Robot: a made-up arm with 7 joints.
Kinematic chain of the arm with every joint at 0, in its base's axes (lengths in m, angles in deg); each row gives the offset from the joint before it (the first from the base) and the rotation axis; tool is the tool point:
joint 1: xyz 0 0 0.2 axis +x
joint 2: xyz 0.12 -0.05 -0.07 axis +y
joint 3: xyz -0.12 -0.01 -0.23 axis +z
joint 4: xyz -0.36 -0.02 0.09 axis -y
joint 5: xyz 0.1 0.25 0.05 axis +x
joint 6: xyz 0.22 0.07 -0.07 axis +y
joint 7: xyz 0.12 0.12 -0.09 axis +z
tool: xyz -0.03 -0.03 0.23
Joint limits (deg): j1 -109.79..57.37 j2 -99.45..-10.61 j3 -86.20..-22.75 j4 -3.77..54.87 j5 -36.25..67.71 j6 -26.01..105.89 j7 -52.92..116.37
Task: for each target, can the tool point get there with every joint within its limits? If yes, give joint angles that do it. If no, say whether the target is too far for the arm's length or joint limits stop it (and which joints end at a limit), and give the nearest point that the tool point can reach.
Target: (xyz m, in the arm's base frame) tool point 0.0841 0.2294 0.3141
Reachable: yes | joints -21.37 -53.58 -54.78 36.06 0.16 29.04 9.82
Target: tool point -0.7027 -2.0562 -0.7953
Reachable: no: too far | nearest point -0.0943 -0.5299 -0.0565 | short by 1.802 m
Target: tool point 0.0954 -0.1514 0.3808
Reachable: yes | joints 31.09 -64.70 -80.75 26.92 21.75 40.54 17.18
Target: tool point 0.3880 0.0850 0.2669
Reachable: yes | joints -42.04 -28.22 -69.95 23.87 17.74 83.46 -28.26
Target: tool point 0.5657 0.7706 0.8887
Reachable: no: joint limits stop it (at a limit: joint 2, joint 4, joint 5, joint 6, joint 7) | nearest point 0.2754 0.3559 0.5181 | short by 0.627 m
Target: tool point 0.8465 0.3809 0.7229
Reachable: no: joint limits stop it (at a limit: joint 1, joint 3, joint 4, joint 6, joint 7) | nearest point 0.4814 0.2254 0.4509 | short by 0.481 m
